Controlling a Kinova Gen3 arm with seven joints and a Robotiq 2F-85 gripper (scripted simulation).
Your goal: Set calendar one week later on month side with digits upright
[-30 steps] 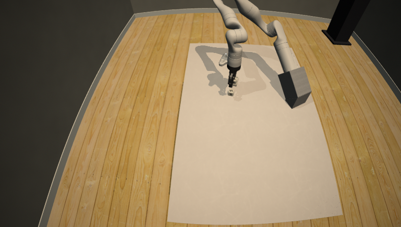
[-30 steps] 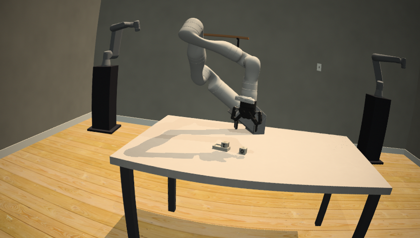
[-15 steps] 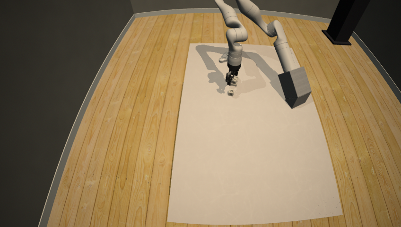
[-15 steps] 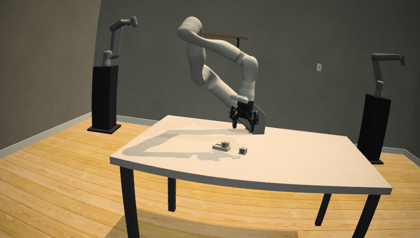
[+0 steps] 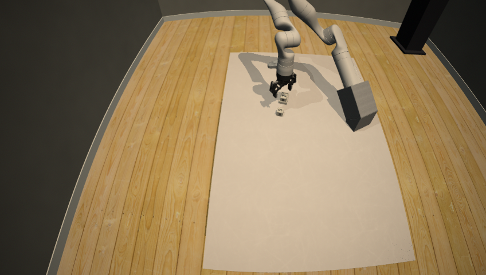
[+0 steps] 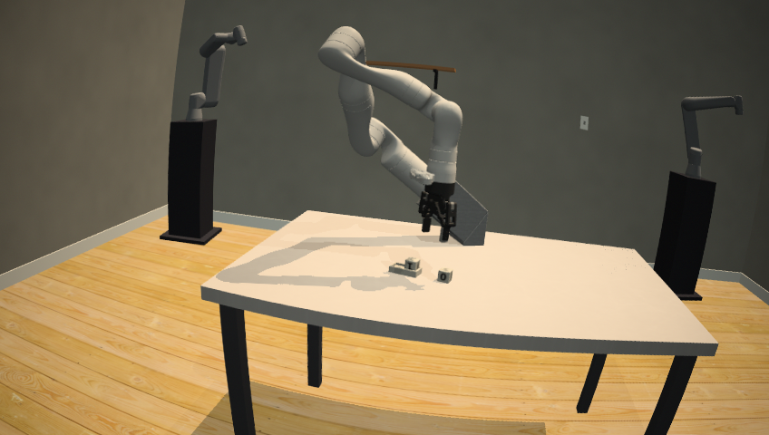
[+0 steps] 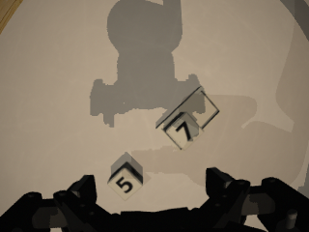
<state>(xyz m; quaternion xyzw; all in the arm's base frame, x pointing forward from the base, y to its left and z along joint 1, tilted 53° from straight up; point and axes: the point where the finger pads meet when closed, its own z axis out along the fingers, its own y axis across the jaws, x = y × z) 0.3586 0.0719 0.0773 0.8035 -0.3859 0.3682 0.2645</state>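
The white digit cube is 90 mm below my hand, 50 mm to the right of it and 20 mm behind it. Round my hand: white calendar tray (110 mm below, 60 mm to the right, 30 mm behind).
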